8 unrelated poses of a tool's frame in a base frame.
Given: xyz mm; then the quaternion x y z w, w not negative.
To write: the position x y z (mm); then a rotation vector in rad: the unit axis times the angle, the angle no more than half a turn. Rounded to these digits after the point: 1 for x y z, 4 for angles.
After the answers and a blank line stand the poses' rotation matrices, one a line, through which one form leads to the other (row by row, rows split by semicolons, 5 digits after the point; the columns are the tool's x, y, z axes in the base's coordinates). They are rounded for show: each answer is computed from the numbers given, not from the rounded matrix.
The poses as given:
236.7 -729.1 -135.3 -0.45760 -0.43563 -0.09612 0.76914
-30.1 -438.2 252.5 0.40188 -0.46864 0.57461 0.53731
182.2 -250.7 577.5 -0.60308 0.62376 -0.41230 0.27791
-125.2 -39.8 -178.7 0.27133 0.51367 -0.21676 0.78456
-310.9 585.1 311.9 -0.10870 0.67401 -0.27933 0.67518
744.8 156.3 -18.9 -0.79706 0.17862 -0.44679 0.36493
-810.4 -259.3 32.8 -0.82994 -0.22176 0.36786 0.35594
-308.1 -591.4 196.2 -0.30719 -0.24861 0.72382 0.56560
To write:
236.7 -729.1 -135.3 -0.9929 -0.9452 -0.2086
-30.1 -438.2 252.5 0.9564 -1.1153 1.3675
182.2 -250.7 577.5 -1.6187 1.6742 -1.1066
-125.2 -39.8 -178.7 0.5853 1.1081 -0.4676
-310.9 585.1 311.9 -0.2445 1.5160 -0.6283
744.8 156.3 -18.9 -2.0499 0.4594 -1.1491
-810.4 -259.3 32.8 -2.1437 -0.5728 0.9502
-308.1 -591.4 196.2 -0.7224 -0.5846 1.7021

0.60197 0.54656 -0.58216; 0.25083 0.56272 0.78767; 0.75810 -0.62018 0.20165
-0.09959 -0.99415 -0.04176; 0.24081 0.01664 -0.97043; 0.96545 -0.10670 0.23775
-0.11813 -0.52319 0.84399; -0.98151 -0.06739 -0.17915; 0.15060 -0.84955 -0.50555
0.37831 0.61887 0.68839; -0.06137 0.75879 -0.64844; -0.92364 0.20306 0.32504
-0.06463 0.23067 0.97088; -0.52373 0.82032 -0.22976; -0.84943 -0.52333 0.06779
0.53695 0.04135 0.84260; -0.61083 -0.66984 0.42213; 0.58187 -0.74135 -0.33441
0.63100 0.10622 -0.76848; 0.62997 -0.64826 0.42767; -0.45274 -0.75398 -0.47597
-0.17145 -0.66605 -0.72593; 0.97153 -0.23657 -0.01240; -0.16347 -0.70740 0.68765

